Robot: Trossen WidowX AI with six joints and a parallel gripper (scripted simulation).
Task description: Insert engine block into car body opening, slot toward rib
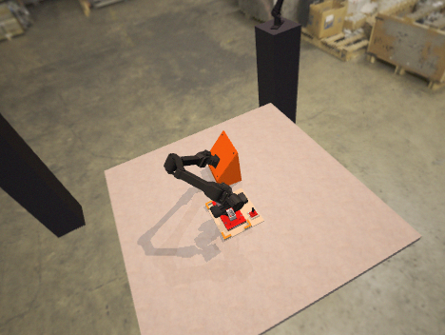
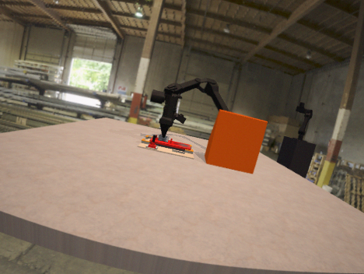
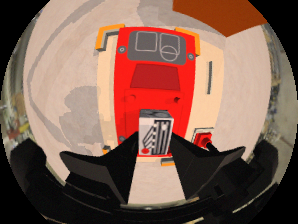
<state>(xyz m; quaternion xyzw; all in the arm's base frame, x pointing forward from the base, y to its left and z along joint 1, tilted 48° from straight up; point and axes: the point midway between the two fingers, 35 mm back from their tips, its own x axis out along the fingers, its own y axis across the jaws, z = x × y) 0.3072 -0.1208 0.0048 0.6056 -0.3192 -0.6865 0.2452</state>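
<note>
Now: the engine block 1 cm below my gripper tip. From my gripper tip the other things lie so: black peg 4 cm ahead, 11 cm to the left, 1 cm below.
</note>
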